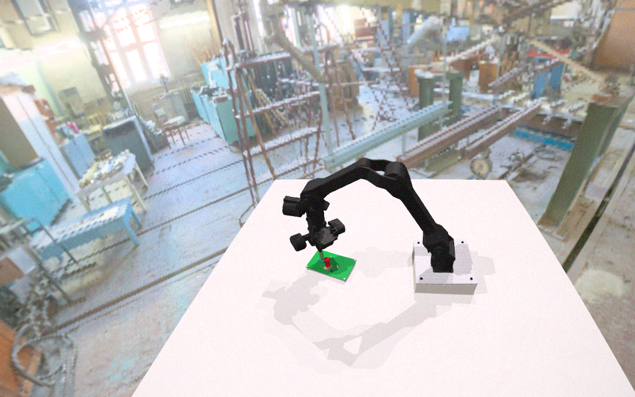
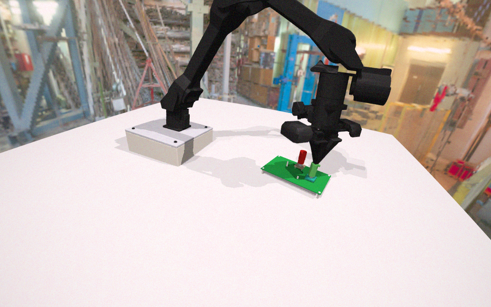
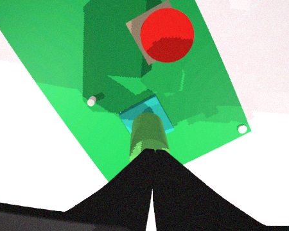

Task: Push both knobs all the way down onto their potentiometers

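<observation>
Right now the green knob is 1 cm below my gripper tip. The rest, counted from my gripper tip: red knob: 4 cm to the left, 3 cm behind, 1 cm below.
</observation>
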